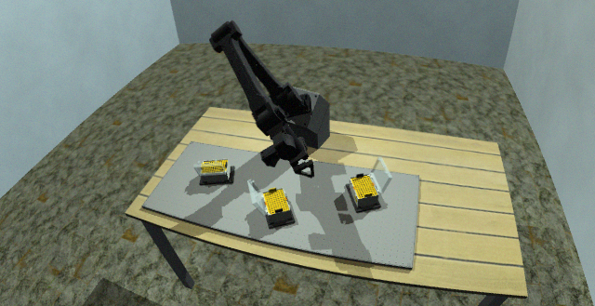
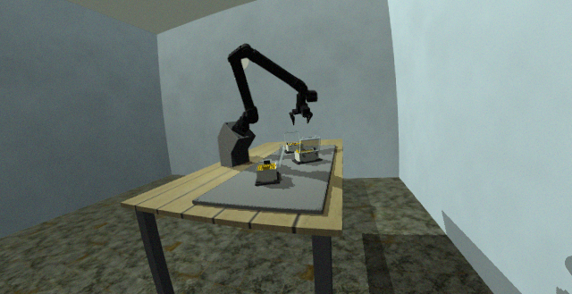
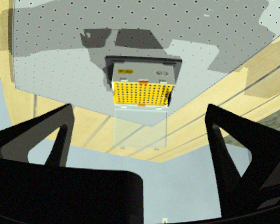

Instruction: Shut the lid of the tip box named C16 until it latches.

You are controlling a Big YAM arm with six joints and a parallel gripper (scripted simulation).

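Right now my hand is 19 cm to the left of the tip box lid, 12 cm above it and 2 cm short of it.
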